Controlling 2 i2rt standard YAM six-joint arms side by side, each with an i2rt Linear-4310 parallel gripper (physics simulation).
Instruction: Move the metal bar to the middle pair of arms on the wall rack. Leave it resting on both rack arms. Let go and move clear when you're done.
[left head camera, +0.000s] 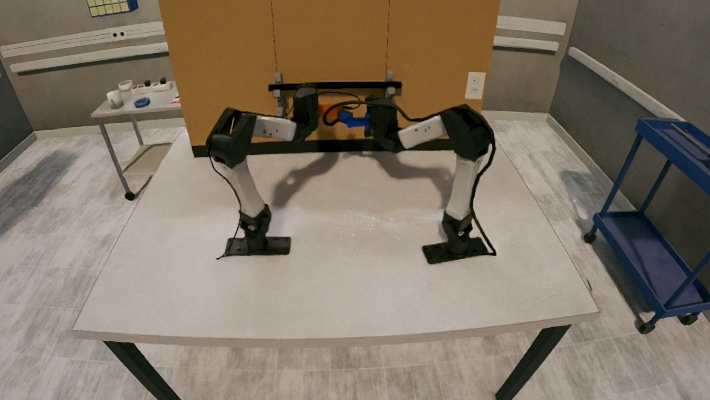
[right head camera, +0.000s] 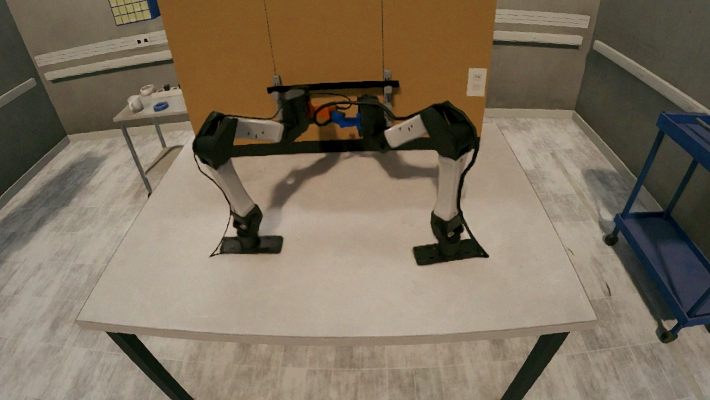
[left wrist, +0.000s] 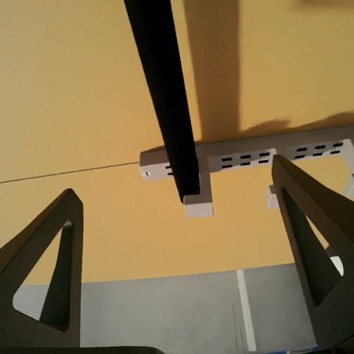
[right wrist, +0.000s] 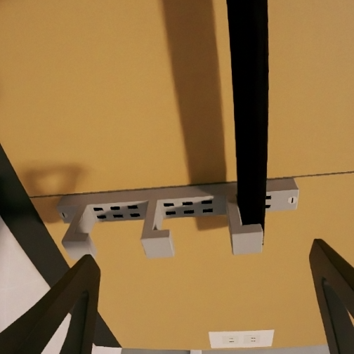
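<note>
The black metal bar (left head camera: 345, 85) (right head camera: 345, 86) (left wrist: 167, 100) (right wrist: 251, 110) lies roughly level on the top pair of rack arms. The rack's left strip (left head camera: 279, 102) (right head camera: 276, 80) (left wrist: 240, 159) and right strip (left head camera: 390, 76) (right head camera: 387, 75) (right wrist: 187, 204) are grey. The middle arm (left wrist: 272, 198) (right wrist: 158, 245) of each strip shows in the wrist views, with no bar on it. My left gripper (left wrist: 170, 180) is open, its fingers apart from the bar. My right gripper (right wrist: 198, 256) is open near the right strip, also apart from the bar. In the head views the wrists hide both sets of fingers.
The orange-brown wall board (left head camera: 215, 60) (right head camera: 215, 60) stands behind the table (left head camera: 350, 295) (right head camera: 350, 295). A white outlet (left head camera: 475, 85) (right head camera: 476, 82) (right wrist: 241, 339) is at the board's right. My two forearms reach inward, with their wrists close together below the bar and cables looping between them.
</note>
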